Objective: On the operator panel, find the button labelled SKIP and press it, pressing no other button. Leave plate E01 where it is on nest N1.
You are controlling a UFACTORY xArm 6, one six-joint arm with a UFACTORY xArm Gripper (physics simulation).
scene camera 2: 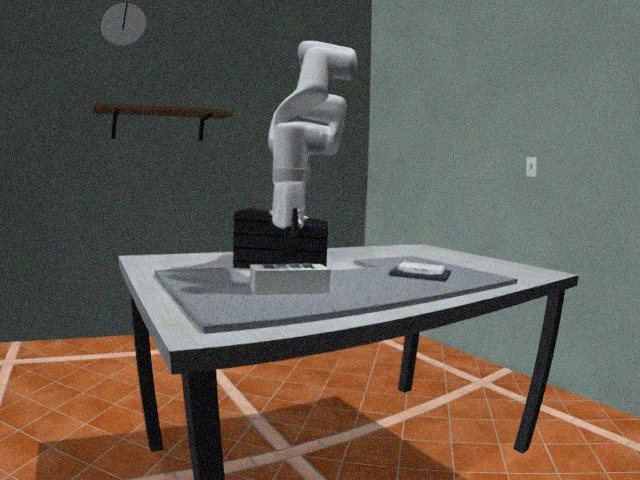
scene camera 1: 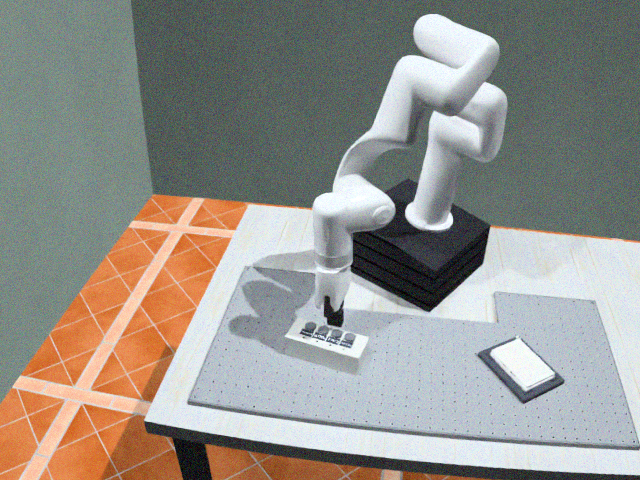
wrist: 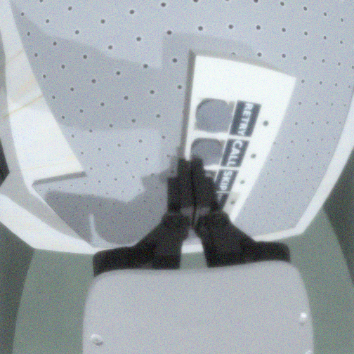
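Where they show: gripper, between the fingertips: (scene camera 2: 288, 258) (scene camera 1: 335, 323); arm's base, origin of its link: (scene camera 1: 428, 217).
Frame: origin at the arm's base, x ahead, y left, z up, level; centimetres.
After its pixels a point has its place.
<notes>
The operator panel (scene camera 1: 310, 352) {x 46.6, y -14.5, z -10.2 cm} (scene camera 2: 289, 280) {x 46.6, y -13.0, z -10.1 cm} (wrist: 235, 75) is a white box with a row of round grey buttons. In the wrist view the labels RETRY (wrist: 247, 119), CALL (wrist: 237, 152) and SKIP (wrist: 226, 180) show; a further label is mostly hidden. The SKIP button (wrist: 212, 175) is largely covered by the fingers. My gripper (scene camera 1: 334, 323) {x 40.1, y -11.3, z -6.4 cm} (wrist: 187, 172) is shut and empty, pointing down, with its tips over the button side of the panel, near the CALL button (wrist: 207, 151). The height gap is hard to tell. Plate E01 (scene camera 1: 522, 362) {x 33.8, y 29.6, z -10.6 cm} (scene camera 2: 421, 267) {x 35.2, y 28.5, z -10.6 cm} lies on nest N1 (scene camera 1: 524, 396) {x 42.4, y 31.2, z -11.9 cm}.
The panel and nest stand on a grey perforated mat (scene camera 1: 413, 403) {x 50.5, y 9.2, z -13.1 cm} (scene camera 2: 217, 315) {x 60.5, y -30.5, z -13.1 cm} on the table (scene camera 1: 547, 263) {x -13.0, y 34.1, z -14.4 cm}. The black stepped base (scene camera 1: 413, 268) {x 17.5, y 0.4, z -4.0 cm} (scene camera 2: 258, 242) {x 12.6, y -12.3, z -6.5 cm} of the arm stands behind the mat. The nest is well to the right of the panel in both scene views.
</notes>
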